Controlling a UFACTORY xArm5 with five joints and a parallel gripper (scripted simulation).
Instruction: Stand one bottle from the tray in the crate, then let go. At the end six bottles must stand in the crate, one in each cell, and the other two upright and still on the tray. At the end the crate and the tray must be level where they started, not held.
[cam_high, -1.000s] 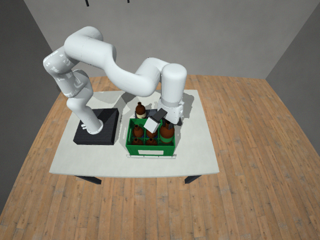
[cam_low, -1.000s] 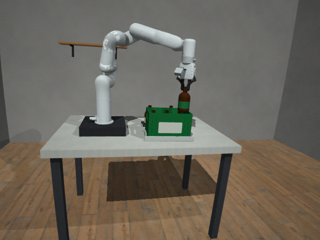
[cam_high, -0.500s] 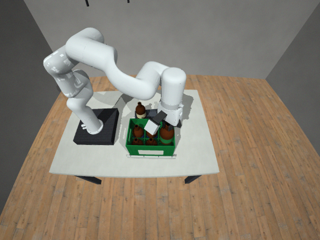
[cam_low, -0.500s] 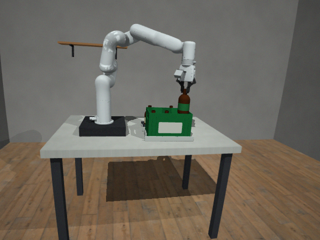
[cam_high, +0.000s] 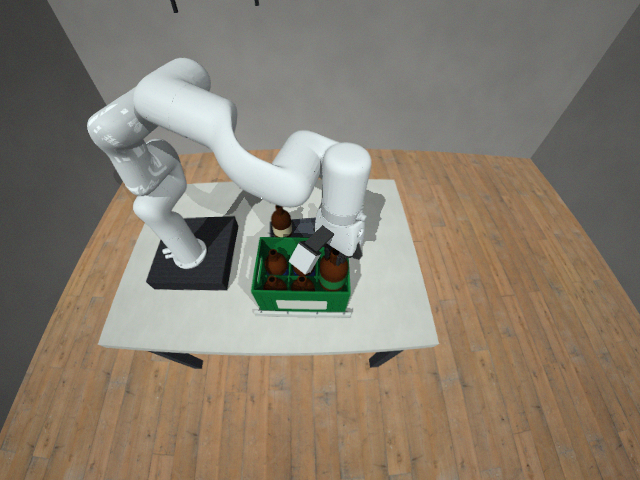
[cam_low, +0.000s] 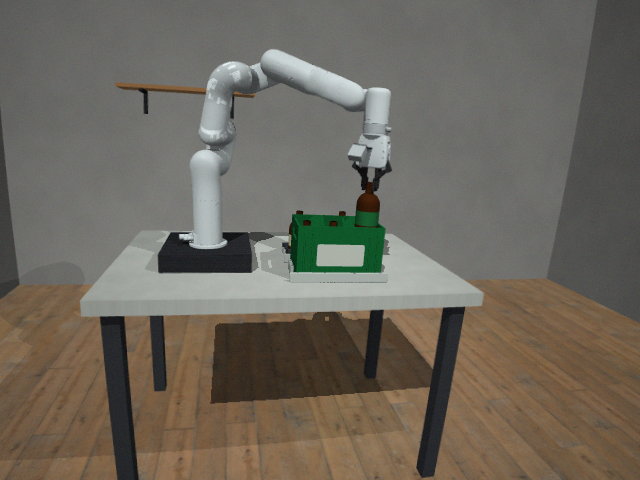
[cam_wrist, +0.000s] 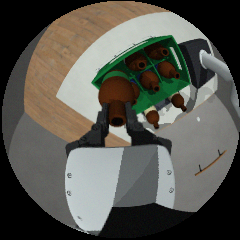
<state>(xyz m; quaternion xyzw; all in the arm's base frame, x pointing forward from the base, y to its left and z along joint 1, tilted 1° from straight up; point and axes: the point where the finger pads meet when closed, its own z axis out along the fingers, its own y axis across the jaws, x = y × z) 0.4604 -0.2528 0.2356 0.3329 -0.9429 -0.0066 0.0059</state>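
Now: hand 70 mm above the brown bottle. Also, from my hand: green crate (220 mm below, 70 mm behind, 60 mm to the left); then dark tray (300 mm to the left, 290 mm below, 20 mm behind).
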